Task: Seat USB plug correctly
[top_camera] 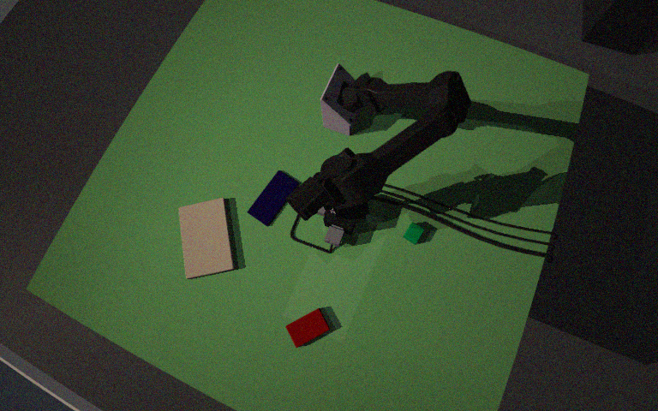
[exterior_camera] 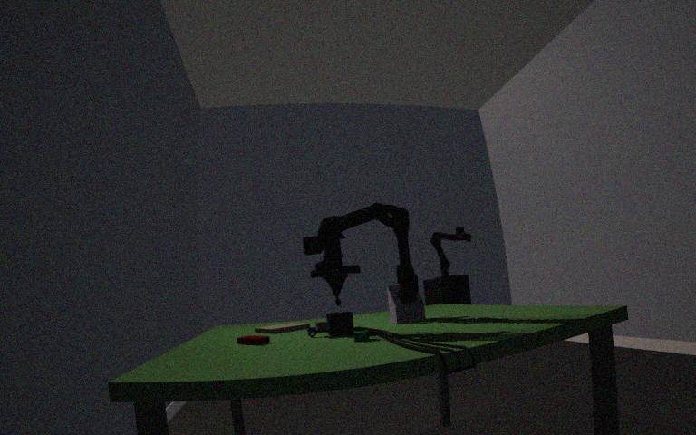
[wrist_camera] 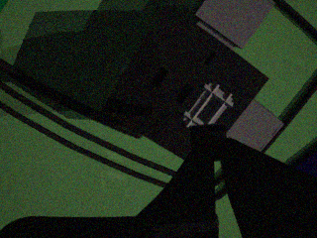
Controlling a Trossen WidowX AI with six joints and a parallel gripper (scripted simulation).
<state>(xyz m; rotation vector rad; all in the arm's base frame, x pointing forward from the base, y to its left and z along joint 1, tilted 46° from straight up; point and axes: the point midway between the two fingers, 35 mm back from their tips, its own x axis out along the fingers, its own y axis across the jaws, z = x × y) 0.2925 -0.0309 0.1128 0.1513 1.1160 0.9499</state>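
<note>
My gripper tip is now 10 mm to the left of the pale-framed socket and 70 mm above it. The rest, counted from my gripper tip: dark blue block (190 mm to the right, 130 mm below); then red block (300 mm ahead, 10 mm to the left, 130 mm below); then small green cube (10 mm behind, 200 mm to the left, 120 mm below).
</note>
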